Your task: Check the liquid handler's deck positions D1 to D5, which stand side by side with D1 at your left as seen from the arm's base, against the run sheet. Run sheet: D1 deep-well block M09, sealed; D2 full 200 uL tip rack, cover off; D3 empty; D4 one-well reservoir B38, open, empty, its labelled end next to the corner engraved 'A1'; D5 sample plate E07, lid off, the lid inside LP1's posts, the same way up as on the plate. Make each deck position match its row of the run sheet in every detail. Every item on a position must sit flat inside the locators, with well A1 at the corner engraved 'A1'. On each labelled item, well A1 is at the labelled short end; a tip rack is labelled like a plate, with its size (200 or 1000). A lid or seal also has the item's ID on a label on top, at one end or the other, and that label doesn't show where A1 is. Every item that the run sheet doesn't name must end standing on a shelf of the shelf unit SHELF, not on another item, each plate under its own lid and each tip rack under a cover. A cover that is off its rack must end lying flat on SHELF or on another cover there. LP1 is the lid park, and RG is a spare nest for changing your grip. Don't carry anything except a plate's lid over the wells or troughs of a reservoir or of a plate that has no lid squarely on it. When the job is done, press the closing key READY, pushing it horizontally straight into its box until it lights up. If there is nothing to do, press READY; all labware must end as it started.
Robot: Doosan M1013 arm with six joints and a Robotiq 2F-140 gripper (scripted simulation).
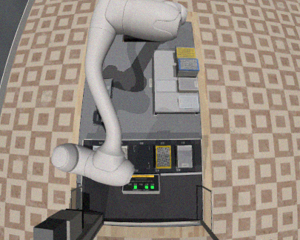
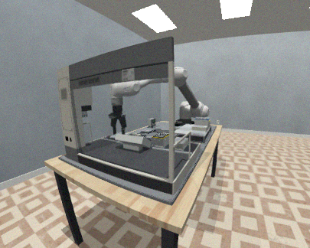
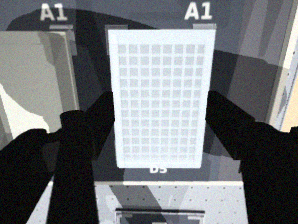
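The cream one-well reservoir is 12 cm to the left of my hand and 3 cm below it. Also, from my hand: dark nest: 25 cm behind, 1 cm to the right, 9 cm below; yellow tip rack: 38 cm to the left; white well plate: 2 cm below.
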